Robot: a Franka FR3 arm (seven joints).
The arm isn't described. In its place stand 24 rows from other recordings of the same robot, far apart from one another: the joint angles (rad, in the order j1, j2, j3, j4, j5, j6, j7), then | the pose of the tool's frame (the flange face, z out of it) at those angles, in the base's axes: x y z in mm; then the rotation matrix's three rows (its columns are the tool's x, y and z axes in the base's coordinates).
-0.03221 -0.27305 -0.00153 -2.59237 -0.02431 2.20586 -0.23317 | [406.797 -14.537 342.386], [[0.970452 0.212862 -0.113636], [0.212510 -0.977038 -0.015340], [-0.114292 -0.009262 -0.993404]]
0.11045 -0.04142 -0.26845 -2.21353 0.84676 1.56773 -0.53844 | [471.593 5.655 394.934], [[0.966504 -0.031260 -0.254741], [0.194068 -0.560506 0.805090], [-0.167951 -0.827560 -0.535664]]
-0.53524 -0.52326 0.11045 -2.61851 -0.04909 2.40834 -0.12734 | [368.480 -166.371 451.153], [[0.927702 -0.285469 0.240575], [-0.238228 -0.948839 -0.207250], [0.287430 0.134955 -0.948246]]
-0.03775 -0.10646 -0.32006 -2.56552 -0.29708 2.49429 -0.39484 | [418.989 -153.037 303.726], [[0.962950 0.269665 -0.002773], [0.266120 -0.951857 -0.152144], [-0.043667 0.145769 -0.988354]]
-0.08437 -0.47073 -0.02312 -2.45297 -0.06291 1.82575 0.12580 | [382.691 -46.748 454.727], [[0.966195 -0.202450 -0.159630], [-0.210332 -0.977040 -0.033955], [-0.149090 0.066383 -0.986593]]
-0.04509 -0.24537 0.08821 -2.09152 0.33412 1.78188 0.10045 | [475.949 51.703 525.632], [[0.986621 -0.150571 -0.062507], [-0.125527 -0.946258 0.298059], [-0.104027 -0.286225 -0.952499]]
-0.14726 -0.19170 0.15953 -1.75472 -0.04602 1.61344 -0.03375 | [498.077 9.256 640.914], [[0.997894 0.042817 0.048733], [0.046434 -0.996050 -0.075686], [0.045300 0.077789 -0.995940]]
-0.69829 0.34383 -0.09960 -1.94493 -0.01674 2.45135 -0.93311 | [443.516 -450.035 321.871], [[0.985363 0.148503 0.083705], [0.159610 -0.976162 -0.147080], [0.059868 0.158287 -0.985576]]
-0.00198 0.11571 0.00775 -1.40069 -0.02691 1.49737 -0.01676 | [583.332 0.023 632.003], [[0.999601 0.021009 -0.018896], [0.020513 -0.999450 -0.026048], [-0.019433 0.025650 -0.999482]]
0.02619 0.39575 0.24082 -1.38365 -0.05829 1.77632 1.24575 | [660.788 147.593 492.672], [[0.552531 -0.833491 -0.001303], [-0.832932 -0.552217 0.035782], [-0.030544 -0.018685 -0.999359]]
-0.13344 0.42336 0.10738 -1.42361 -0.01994 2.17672 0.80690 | [713.829 -33.036 490.499], [[0.631768 -0.703002 0.326583], [-0.746865 -0.664835 0.013671], [0.207513 -0.252551 -0.945069]]
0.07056 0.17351 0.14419 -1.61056 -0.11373 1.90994 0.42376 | [617.667 119.879 535.558], [[0.972707 -0.182668 0.143088], [-0.176689 -0.982809 -0.053542], [0.150409 0.026799 -0.988261]]
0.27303 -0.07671 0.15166 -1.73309 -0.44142 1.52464 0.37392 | [493.987 174.463 596.804], [[0.996847 0.042575 0.066961], [0.068230 -0.890728 -0.449388], [0.040511 0.452539 -0.890824]]
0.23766 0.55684 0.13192 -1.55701 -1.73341 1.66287 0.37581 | [692.198 144.717 388.968], [[0.861355 0.133977 0.490019], [0.480047 0.100915 -0.871419], [-0.166200 0.985833 0.022608]]
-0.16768 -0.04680 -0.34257 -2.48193 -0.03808 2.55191 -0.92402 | [418.857 -233.349 316.657], [[0.900197 0.424566 0.096893], [0.431115 -0.900263 -0.060556], [0.061519 0.096284 -0.993451]]
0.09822 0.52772 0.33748 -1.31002 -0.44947 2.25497 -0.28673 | [701.827 247.495 497.414], [[0.579838 0.653551 0.486477], [0.751051 -0.660192 -0.008262], [0.315768 0.370159 -0.873655]]
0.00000 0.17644 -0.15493 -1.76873 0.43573 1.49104 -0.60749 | [561.292 -34.785 440.921], [[0.901122 0.271931 -0.337688], [0.409211 -0.790803 0.455167], [-0.143271 -0.548346 -0.823887]]
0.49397 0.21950 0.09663 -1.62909 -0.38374 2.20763 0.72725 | [559.764 353.244 530.934], [[0.886078 0.019681 0.463119], [0.038176 -0.998802 -0.030597], [0.461962 0.044792 -0.885768]]
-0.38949 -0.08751 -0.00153 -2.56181 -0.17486 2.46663 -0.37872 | [410.767 -168.983 296.736], [[0.991106 0.126421 -0.041552], [0.121753 -0.987479 -0.100310], [-0.053713 0.094359 -0.994088]]
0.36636 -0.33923 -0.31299 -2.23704 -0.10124 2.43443 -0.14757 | [497.068 11.485 557.466], [[0.837287 0.229503 0.496264], [0.231706 -0.971047 0.058142], [0.495240 0.066305 -0.866222]]
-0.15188 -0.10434 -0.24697 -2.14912 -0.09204 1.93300 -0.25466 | [461.626 -203.569 436.339], [[0.986567 -0.102054 -0.127559], [-0.104459 -0.994453 -0.012286], [-0.125598 0.025446 -0.991755]]
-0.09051 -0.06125 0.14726 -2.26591 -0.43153 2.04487 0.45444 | [494.630 5.306 376.807], [[0.984795 -0.148732 -0.089763], [-0.172064 -0.906277 -0.386077], [-0.023928 0.395652 -0.918089]]
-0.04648 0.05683 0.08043 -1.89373 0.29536 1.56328 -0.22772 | [528.973 48.717 450.335], [[0.918617 0.135394 -0.371229], [0.250714 -0.925856 0.282724], [-0.305426 -0.352788 -0.884452]]
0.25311 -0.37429 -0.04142 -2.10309 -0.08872 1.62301 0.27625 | [422.608 79.255 562.751], [[0.995071 -0.047216 -0.087206], [-0.055422 -0.994009 -0.094205], [-0.082236 0.098573 -0.991726]]
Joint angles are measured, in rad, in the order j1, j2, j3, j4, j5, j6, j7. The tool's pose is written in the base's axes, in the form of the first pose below.
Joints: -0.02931 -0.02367 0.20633 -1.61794 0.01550 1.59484 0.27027
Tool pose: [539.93 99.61 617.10], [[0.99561 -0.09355 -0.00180], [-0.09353 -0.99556 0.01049], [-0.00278 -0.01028 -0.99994]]
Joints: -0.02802 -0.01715 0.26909 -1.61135 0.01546 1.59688 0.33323
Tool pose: [534.72 134.44 616.76], [[0.99572 -0.09245 -0.00059], [-0.09244 -0.99566 0.01107], [-0.00162 -0.01097 -0.99994]]
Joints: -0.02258 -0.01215 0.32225 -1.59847 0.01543 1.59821 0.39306
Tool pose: [527.88 165.93 620.22], [[0.99559 -0.09353 0.00735], [-0.09363 -0.99550 0.01439], [0.00597 -0.01501 -0.99987]]
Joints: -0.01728 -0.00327 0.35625 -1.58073 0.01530 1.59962 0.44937
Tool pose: [524.11 186.84 624.08], [[0.99377 -0.11026 0.01600], [-0.11058 -0.99365 0.02065], [0.01362 -0.02229 -0.99966]]
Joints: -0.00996 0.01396 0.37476 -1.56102 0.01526 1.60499 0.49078
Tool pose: [525.12 200.62 624.96], [[0.99183 -0.12569 0.02167], [-0.12631 -0.99154 0.03007], [0.01771 -0.03256 -0.99931]]
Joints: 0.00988 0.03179 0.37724 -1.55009 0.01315 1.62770 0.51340
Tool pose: [528.22 213.03 622.88], [[0.99140 -0.12603 0.03512], [-0.12743 -0.99099 0.04111], [0.02962 -0.04523 -0.99854]]
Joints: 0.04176 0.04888 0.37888 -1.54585 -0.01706 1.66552 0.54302
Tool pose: [530.57 229.58 619.31], [[0.99039 -0.12085 0.06731], [-0.12316 -0.99190 0.03122], [0.06299 -0.03920 -0.99724]]
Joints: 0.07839 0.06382 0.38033 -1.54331 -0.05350 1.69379 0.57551
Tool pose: [529.81 248.05 615.21], [[0.98906 -0.11302 0.09478], [-0.11482 -0.99329 0.01382], [0.09259 -0.02456 -0.99540]]
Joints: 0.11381 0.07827 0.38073 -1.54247 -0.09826 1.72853 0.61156
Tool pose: [529.53 265.40 611.27], [[0.98522 -0.10903 0.13208], [-0.10916 -0.99400 -0.00630], [0.13198 -0.00822 -0.99122]]
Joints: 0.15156 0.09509 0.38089 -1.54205 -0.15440 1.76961 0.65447
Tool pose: [529.42 284.01 606.63], [[0.97802 -0.10683 0.17908], [-0.10319 -0.99422 -0.02951], [0.18120 0.01038 -0.98339]]
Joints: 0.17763 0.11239 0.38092 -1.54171 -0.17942 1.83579 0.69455
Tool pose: [532.21 300.79 604.02], [[0.96682 -0.10972 0.23069], [-0.11000 -0.99386 -0.01171], [0.23056 -0.01405 -0.97296]]
